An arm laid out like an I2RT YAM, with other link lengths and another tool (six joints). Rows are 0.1 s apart.
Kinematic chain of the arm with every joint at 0, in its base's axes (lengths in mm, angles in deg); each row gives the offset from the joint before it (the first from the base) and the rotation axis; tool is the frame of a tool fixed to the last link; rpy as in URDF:
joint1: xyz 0 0 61.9 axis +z
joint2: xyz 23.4 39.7 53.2 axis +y
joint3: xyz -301 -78.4 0 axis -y
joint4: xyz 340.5 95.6 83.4 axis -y
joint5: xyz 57 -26.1 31.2 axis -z
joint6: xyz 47.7 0 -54.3 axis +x
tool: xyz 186 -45 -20 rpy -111.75 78.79 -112.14
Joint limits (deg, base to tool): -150..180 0..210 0..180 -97..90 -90..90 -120..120
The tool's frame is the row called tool.
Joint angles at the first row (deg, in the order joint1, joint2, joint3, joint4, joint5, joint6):
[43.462, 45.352, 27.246, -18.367, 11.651, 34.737]
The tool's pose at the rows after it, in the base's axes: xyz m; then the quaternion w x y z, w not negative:
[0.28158 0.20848 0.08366 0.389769 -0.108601 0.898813 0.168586]
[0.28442 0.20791 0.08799 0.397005 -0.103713 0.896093 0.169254]
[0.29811 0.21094 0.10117 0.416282 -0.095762 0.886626 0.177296]
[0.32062 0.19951 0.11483 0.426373 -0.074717 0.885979 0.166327]
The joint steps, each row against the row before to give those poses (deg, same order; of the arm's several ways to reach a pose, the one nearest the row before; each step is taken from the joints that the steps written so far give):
[-0.034, -0.003, 0.080, -0.207, 0.167, -0.080]
[-0.053, -0.262, 0.107, 0.450, 0.551, 0.142]
[-1.247, 0.612, 0.843, 2.560, -0.276, -0.554]
[-3.865, 2.351, 2.752, 0.376, -0.592, -0.961]

